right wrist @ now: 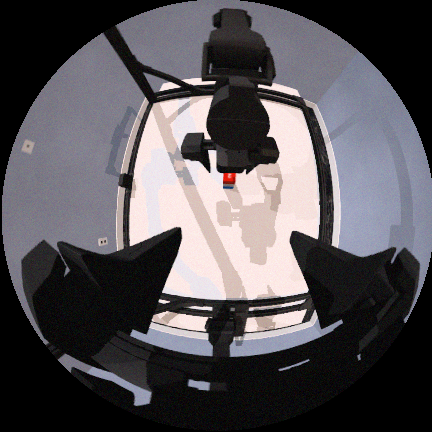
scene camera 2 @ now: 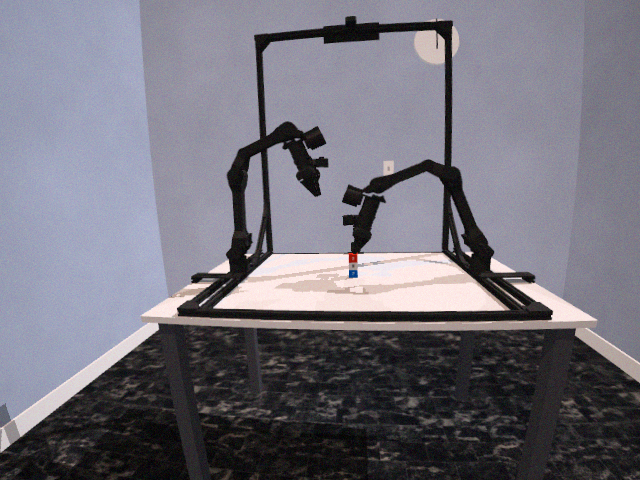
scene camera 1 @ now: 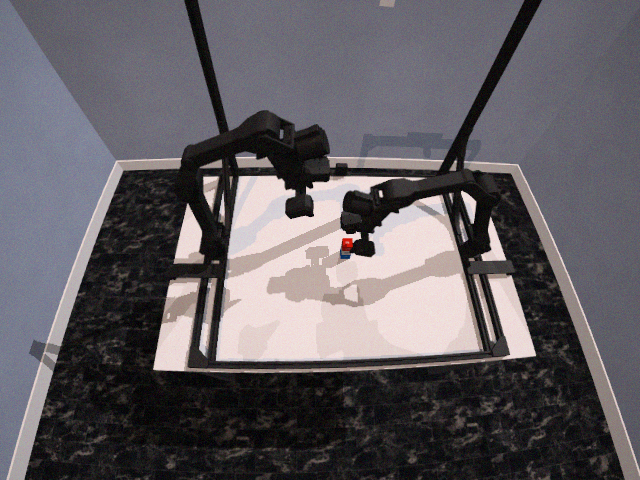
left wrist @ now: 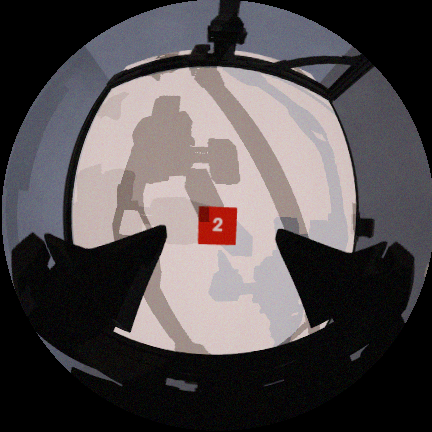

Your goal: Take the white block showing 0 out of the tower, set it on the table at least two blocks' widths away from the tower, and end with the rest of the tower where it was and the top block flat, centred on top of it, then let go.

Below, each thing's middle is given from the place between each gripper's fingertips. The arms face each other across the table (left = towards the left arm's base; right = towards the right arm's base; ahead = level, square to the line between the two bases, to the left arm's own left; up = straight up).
Now: right hand 230 mm above the red block showing 2 (left wrist: 216,225) and 120 mm to the right of it.
Now: the red block showing 2 20 mm below my left hand.
